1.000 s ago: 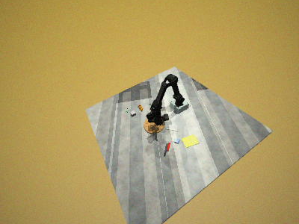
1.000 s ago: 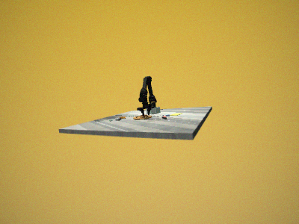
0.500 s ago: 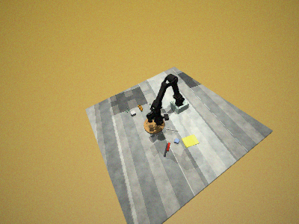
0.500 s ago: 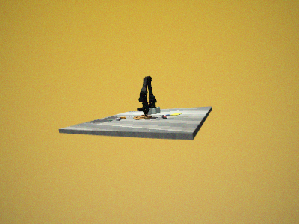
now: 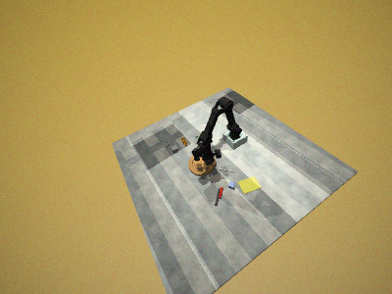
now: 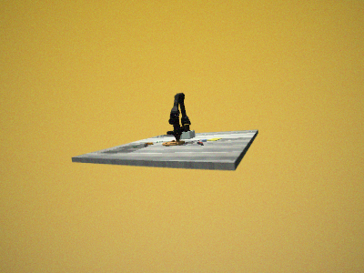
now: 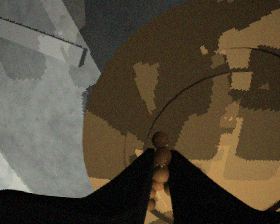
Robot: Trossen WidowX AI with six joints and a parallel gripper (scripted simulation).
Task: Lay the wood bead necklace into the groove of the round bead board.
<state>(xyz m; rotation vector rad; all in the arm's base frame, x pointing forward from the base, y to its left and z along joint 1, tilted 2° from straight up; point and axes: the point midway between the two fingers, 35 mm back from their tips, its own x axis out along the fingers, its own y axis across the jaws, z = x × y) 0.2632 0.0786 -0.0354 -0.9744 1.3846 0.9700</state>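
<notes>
The round bead board is 4 cm ahead of my gripper tip, 2 cm to the right of it and 1 cm below it. Also, from my gripper tip: thin grey stick (11 cm to the left, 8 cm behind, 1 cm below); red-handled tool (25 cm to the left, 4 cm ahead, 1 cm below); small blue block (23 cm to the left, 6 cm behind, 1 cm below).
</notes>
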